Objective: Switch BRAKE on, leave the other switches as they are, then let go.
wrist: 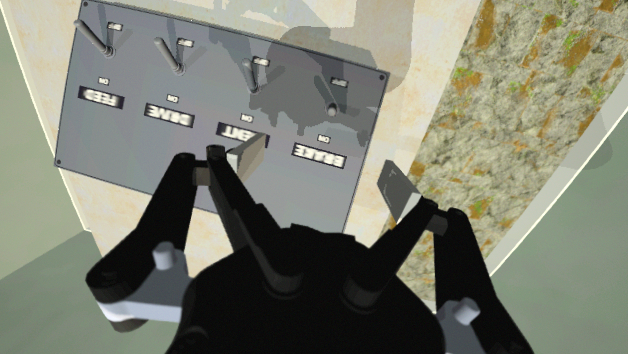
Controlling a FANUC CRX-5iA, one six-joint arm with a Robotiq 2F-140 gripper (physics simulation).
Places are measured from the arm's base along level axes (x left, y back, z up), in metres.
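Pixels of known places: gripper, between the fingertips: (pixel 323 159).
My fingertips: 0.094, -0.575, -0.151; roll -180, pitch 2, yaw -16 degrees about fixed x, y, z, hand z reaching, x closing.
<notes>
Ahead of a thing's pixels: the offset from my fingertips to its top centre, as dx, dy, dz. Level surfaces: height alone.
The dark switch panel @[dz -0.061] (pixel 150 145) shows upside down in the wrist view. The BRAKE lever @[+0.010, +0.045, -0.055] (pixel 332 109), at the panel's right, is seen almost end-on. It leans to its ON side, unlike the other three. The FEED lever @[-0.326, +0.173, -0.064] (pixel 94 38), the DRIVE lever @[-0.213, +0.134, -0.064] (pixel 169 55) and the third lever @[-0.099, +0.096, -0.064] (pixel 251 76) slant toward their OFF marks. The third label @[-0.126, +0.017, -0.076] (pixel 229 131) is partly hidden by the left finger. My gripper (pixel 323 159) is wide open and empty, above the panel's near right part. Its fingertips are apart from the BRAKE lever, and the BRAKE label @[-0.012, -0.021, -0.076] (pixel 319 155) shows between them.
The panel lies on a pale, stained table top @[dz -0.190] (pixel 430 65). Mottled grey, green and rust flooring (pixel 530 115) shows beyond the table's right edge, with a pale border strip (pixel 560 190) and green surfaces farther out. Shadows fall across the panel around the BRAKE lever.
</notes>
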